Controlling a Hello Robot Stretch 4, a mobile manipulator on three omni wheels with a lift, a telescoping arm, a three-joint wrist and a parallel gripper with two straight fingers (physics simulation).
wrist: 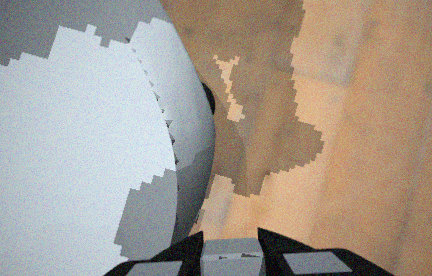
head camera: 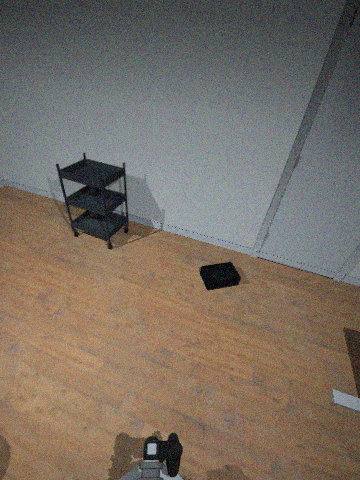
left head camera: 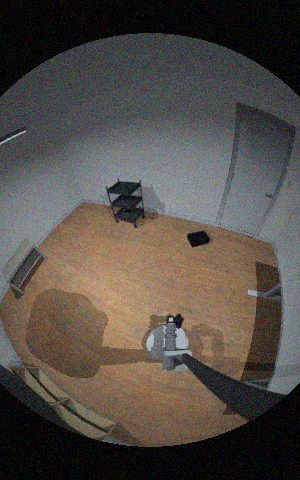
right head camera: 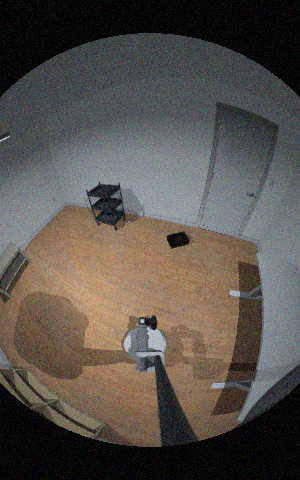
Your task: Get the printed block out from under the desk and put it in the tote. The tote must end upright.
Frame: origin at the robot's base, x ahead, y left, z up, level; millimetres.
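Where they show: gripper, fingertip midpoint: (wrist: 231, 251).
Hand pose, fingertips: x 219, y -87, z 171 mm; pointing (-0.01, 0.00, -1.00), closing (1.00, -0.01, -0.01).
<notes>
Things, the pixels of their top centre, and the offset from my fingertips. "*": a spot on its surface instead. Level surfaces: height alone.
- small grey printed block at a spot on its surface: (wrist: 231, 255) * 0 mm ahead, 7 mm left, 28 mm up
- tote at its top centre: (head camera: 220, 271) (right head camera: 177, 237) (left head camera: 198, 236) 1234 mm ahead, 445 mm right, 98 mm down
- desk at its surface level: 522 mm up
My gripper (head camera: 164, 454) (left head camera: 174, 318) (right head camera: 148, 321) (wrist: 231, 251) is tucked in over my round white base (wrist: 87, 141), low above the wooden floor. Its two black fingers are shut on a small grey printed block (wrist: 231, 255), which shows between them at the bottom of the wrist view. The tote (head camera: 219, 275) (left head camera: 198, 238) (right head camera: 178, 239) is a low black box. It stands upright on the floor near the far wall, well ahead of me and a little to the right. The desk (right head camera: 282, 307) is at the far right, with one foot (head camera: 346, 400) showing.
A black three-shelf cart (head camera: 92, 171) (left head camera: 123, 186) (right head camera: 103, 190) stands by the far wall at the left. A closed door (left head camera: 257, 171) (right head camera: 239, 168) is behind the tote. A low shelf (left head camera: 25, 268) is on the left wall, and shelving (left head camera: 71, 411) is behind me.
</notes>
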